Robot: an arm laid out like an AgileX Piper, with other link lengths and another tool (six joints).
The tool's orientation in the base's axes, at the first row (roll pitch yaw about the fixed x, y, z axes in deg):
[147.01, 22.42, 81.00]
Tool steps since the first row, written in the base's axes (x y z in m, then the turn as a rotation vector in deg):
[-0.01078, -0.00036, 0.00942, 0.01, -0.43, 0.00]
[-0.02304, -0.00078, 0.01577, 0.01, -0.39, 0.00]
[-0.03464, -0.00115, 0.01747, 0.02, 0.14, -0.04]
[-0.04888, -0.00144, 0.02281, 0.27, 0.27, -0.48]
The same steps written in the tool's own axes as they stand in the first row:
[-0.00548, -0.00457, -0.01242, -0.39, -0.02, 0.18]
[-0.01006, -0.01196, -0.02315, -0.35, -0.02, 0.16]
[-0.01272, -0.02111, -0.02998, 0.15, 0.01, -0.02]
[-0.01708, -0.03071, -0.04095, 0.47, 0.01, 0.40]

